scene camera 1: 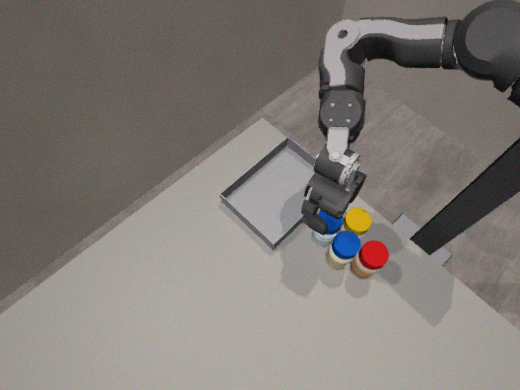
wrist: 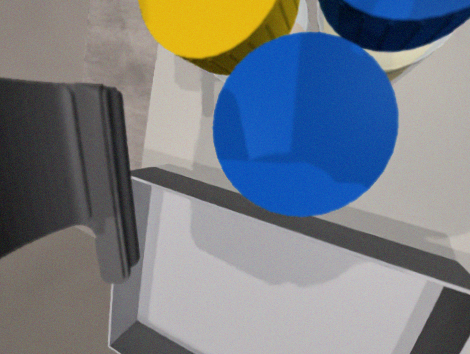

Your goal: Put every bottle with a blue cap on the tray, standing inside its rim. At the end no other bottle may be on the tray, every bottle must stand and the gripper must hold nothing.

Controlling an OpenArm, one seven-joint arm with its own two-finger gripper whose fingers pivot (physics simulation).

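Note:
A light-blue bottle with a blue cap point(scene camera 1: 331, 223) point(wrist: 306, 125) stands beside the near right wall of the grey tray point(scene camera 1: 260, 200) point(wrist: 350, 240). A second blue-capped bottle point(scene camera 1: 346, 244) point(wrist: 410, 25), with a pale yellow body, stands close by. Both are outside the tray, whose visible floor holds no bottle. My gripper point(scene camera 1: 337, 215) is open above the first blue cap, with one finger over the cap's left edge in the scene view. One finger shows at the left in the wrist view; the other is out of that view. The bottle's lower part is hidden there.
A yellow-capped bottle point(scene camera 1: 358, 221) point(wrist: 210, 25) and a red-capped bottle point(scene camera 1: 374, 254) stand upright close to the blue-capped ones, near the right table edge. A black post point(scene camera 1: 470, 197) rises beyond that edge. The arm reaches in from the upper right.

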